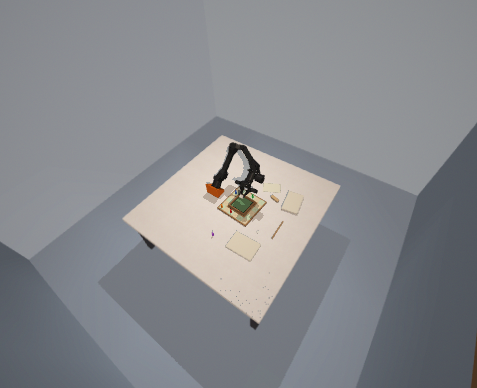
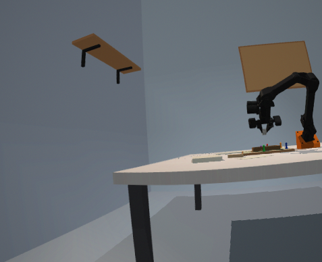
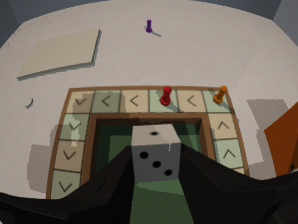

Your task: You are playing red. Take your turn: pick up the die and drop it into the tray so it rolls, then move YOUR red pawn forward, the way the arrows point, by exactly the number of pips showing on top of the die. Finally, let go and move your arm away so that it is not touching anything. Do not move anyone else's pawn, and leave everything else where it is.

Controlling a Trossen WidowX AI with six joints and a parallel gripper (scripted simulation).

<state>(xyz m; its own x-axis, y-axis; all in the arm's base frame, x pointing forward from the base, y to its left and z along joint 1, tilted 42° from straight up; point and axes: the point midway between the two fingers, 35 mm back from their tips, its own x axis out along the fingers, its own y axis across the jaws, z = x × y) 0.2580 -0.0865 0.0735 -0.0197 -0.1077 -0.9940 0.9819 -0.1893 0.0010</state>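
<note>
The white die is right at my gripper tip. From my gripper tip the other things lie so: red pawn: 100 mm to the right, 90 mm below, 50 mm behind; green pawn: 110 mm to the left, 90 mm below, 40 mm ahead; green tray: 110 mm below.
</note>
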